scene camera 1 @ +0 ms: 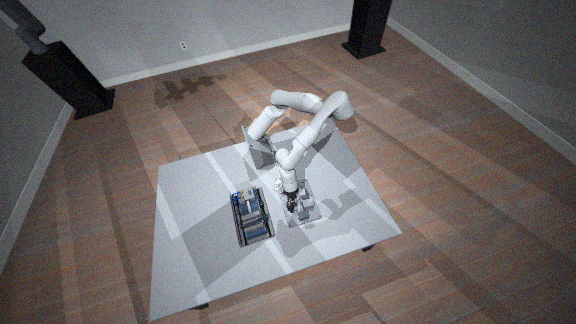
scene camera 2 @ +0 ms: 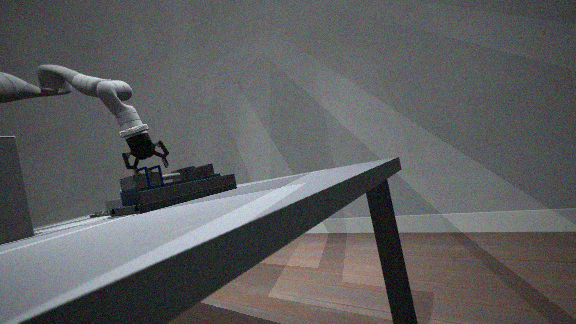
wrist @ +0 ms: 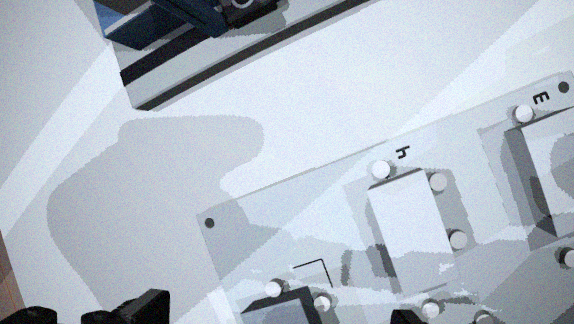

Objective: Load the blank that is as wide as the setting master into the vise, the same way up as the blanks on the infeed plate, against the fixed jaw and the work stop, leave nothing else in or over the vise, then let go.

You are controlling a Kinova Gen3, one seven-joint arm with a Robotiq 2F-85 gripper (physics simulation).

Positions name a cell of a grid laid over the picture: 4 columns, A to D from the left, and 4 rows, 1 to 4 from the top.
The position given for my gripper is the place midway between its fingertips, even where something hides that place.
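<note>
An infeed plate (wrist: D4) and a blue vise bed (wrist: A1) are visible. My gripper (scene camera 2: B3) holds nothing and is open.
</note>
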